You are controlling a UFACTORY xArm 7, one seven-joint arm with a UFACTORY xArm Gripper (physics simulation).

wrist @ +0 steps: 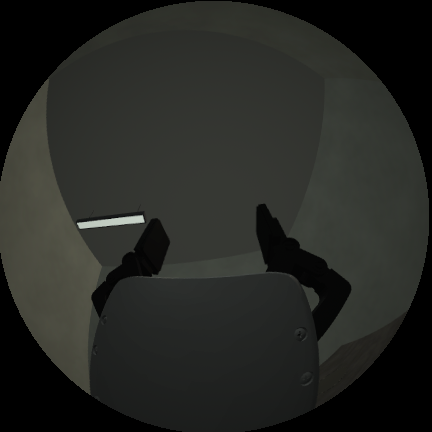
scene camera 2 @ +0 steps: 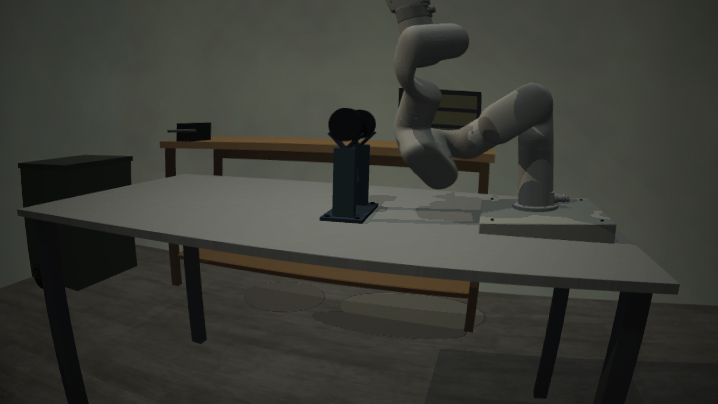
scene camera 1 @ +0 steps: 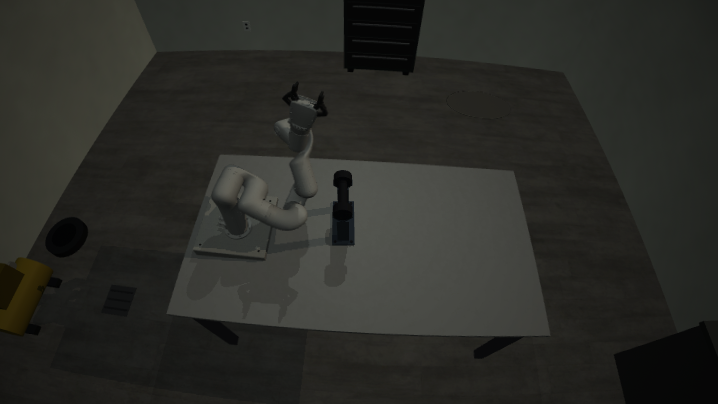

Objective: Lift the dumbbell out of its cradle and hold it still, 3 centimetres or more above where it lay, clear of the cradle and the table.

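Pixels of known places: gripper, between the fingertips: [wrist: 207, 224] [scene camera 1: 308, 88]; arm's base, origin of its link: [scene camera 2: 535, 207] [scene camera 1: 238, 227].
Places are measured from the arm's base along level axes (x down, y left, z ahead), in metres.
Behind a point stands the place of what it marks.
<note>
A black dumbbell [scene camera 1: 342, 193] @(x -0.203, y 0.130, z 0.457 m) [scene camera 2: 345, 124] @(x -0.186, y 0.232, z 0.437 m) lies level in the V-shaped arms on top of a dark blue cradle [scene camera 1: 343, 242] @(x 0.029, y 0.032, z 0.478 m) [scene camera 2: 344, 180] @(x -0.057, y 0.228, z 0.437 m), high above the table. In scene camera 1 its bar runs from the back toward the front. The cradle stands on the grey-white table [scene camera 1: 426, 251] @(x 0.037, y 0.057, z 0.848 m) [scene camera 2: 225, 221] @(x 0.037, y 0.385, z 0.666 m). My gripper [scene camera 1: 307, 88] @(x -0.610, y 0.251, z 0.322 m) [wrist: 207, 224] @(x -0.610, y 0.251, z 0.322 m) is open and empty. It is raised high, up and away from the dumbbell, with its fingers pointing upward. The wrist view looks at the ceiling and walls; the dumbbell does not show there. The gripper is out of frame in scene camera 2.
The arm's base plate [scene camera 1: 230, 252] @(x -0.003, y -0.128, z 0.010 m) [scene camera 2: 547, 231] @(x 0.021, y 0.186, z -0.035 m) is on the table beside the cradle. The arm's bent elbow [scene camera 1: 291, 216] @(x -0.178, y 0.001, z 0.277 m) [scene camera 2: 431, 168] @(x -0.093, y 0.171, z 0.247 m) hangs low between base and cradle. A wooden workbench [scene camera 2: 281, 145] stands behind the table. A dark drawer cabinet [scene camera 1: 384, 35] stands by the wall.
</note>
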